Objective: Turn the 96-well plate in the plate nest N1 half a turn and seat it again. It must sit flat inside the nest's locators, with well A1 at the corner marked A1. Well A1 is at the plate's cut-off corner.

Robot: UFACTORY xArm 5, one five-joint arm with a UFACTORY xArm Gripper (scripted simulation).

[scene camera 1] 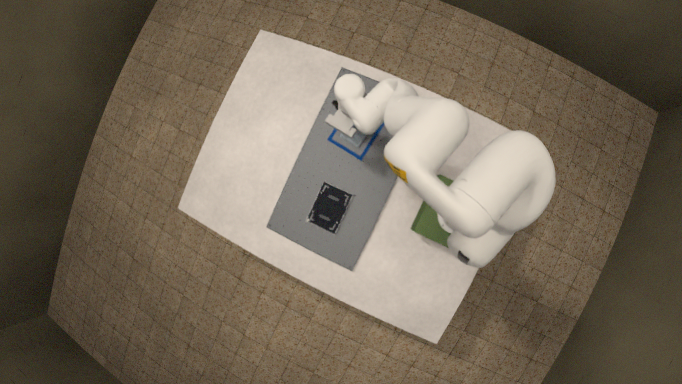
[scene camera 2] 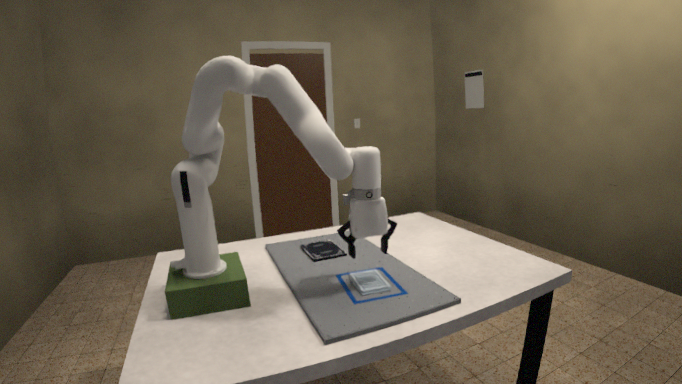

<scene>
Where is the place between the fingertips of the gripper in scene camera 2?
368, 254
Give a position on a 96-well plate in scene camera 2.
369, 282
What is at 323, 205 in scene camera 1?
A plate nest.
</scene>
